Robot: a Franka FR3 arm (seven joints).
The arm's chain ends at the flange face. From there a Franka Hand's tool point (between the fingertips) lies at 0.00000 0.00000 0.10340 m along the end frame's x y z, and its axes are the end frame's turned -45 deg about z.
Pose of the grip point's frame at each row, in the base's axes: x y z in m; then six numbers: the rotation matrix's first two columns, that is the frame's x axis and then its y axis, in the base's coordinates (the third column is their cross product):
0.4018 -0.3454 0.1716 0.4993 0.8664 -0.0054 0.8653 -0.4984 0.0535
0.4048 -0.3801 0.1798 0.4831 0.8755 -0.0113 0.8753 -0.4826 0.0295
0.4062 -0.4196 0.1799 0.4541 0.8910 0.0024 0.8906 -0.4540 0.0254
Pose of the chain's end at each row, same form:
0.3973 -0.3422 0.2748 0.9649 0.2602 0.0340 0.2588 -0.9651 0.0416
0.4027 -0.3776 0.2831 0.9605 0.2778 0.0129 0.2773 -0.9603 0.0288
0.4037 -0.4186 0.2833 0.9508 0.3090 0.0197 0.3087 -0.9511 0.0163

